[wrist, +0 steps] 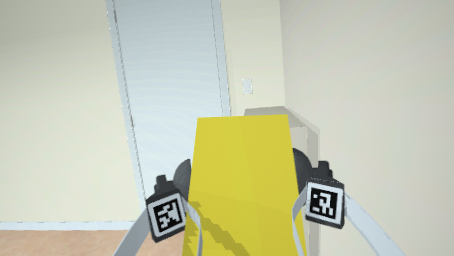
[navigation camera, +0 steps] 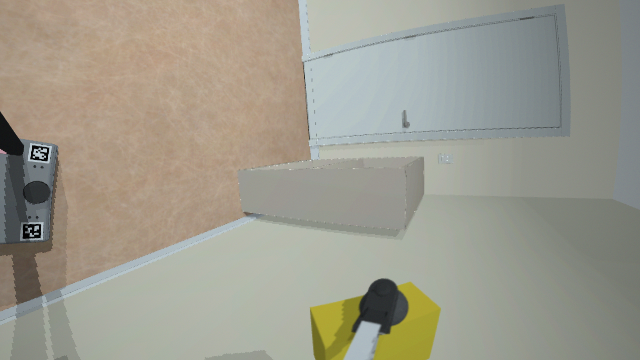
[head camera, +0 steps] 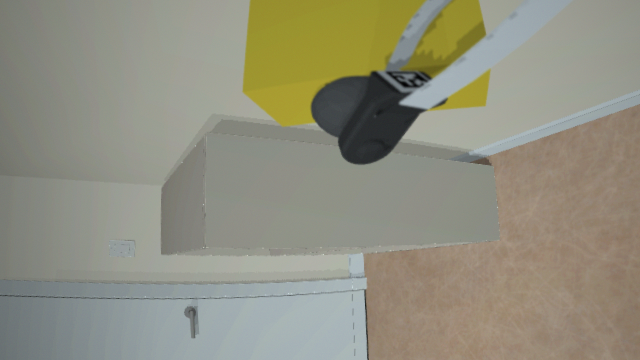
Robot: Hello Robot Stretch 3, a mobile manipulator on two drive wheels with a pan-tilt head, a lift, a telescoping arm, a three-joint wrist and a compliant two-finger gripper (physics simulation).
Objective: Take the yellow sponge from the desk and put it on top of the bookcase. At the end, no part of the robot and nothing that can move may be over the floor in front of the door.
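Pixels of known places: gripper, between the fingertips: point(wrist: 241, 173) point(navigation camera: 389, 319) point(head camera: 328, 57); robot's base, origin of its link: point(navigation camera: 36, 190).
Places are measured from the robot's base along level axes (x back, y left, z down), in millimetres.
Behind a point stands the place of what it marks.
Note:
My gripper point(wrist: 241, 173) {x -239, y -56, z -1203 mm} is shut on the yellow sponge point(head camera: 310, 55) {x -209, y -47, z -1227 mm} point(navigation camera: 407, 332) {x -208, y -49, z -1225 mm} point(wrist: 242, 165) {x -209, y -67, z -1221 mm}, a large block with one rubber fingertip pressed on each side. In the head view one finger point(head camera: 380, 117) {x -183, y -22, z -1210 mm} shows; the other is hidden. The sponge is in the air. The bookcase point(head camera: 345, 192) {x -1067, y 56, z -672 mm} point(navigation camera: 325, 195) {x -1063, y 71, z -661 mm} point(wrist: 265, 111) {x -1608, y 206, z -1061 mm} is a tall grey-beige box in the corner, with a plain side towards me. In the wrist view it is beyond the sponge and slightly right, mostly hidden by it. The desk does not show in the current views.
The pale blue door point(head camera: 100, 330) {x -1818, y 738, z -1325 mm} point(navigation camera: 450, 85) {x -1763, y 931, z -1288 mm} point(wrist: 170, 65) {x -1753, y 966, z -1441 mm} is beside the bookcase, with a light switch point(head camera: 122, 248) {x -1925, y 402, z -1219 mm} point(navigation camera: 445, 158) {x -1924, y 404, z -1219 mm} point(wrist: 247, 86) {x -1925, y 401, z -1221 mm} between them. Brown floor point(head camera: 525, 290) {x -882, y 359, z 0 mm} point(navigation camera: 175, 75) {x -500, y 662, z -1 mm} point(wrist: 100, 242) {x -1364, y 1684, z 0 mm} lies before it. My base point(navigation camera: 12, 200) {x 57, y -30, z -161 mm} shows at the navigation view's left edge. A long wall runs alongside.

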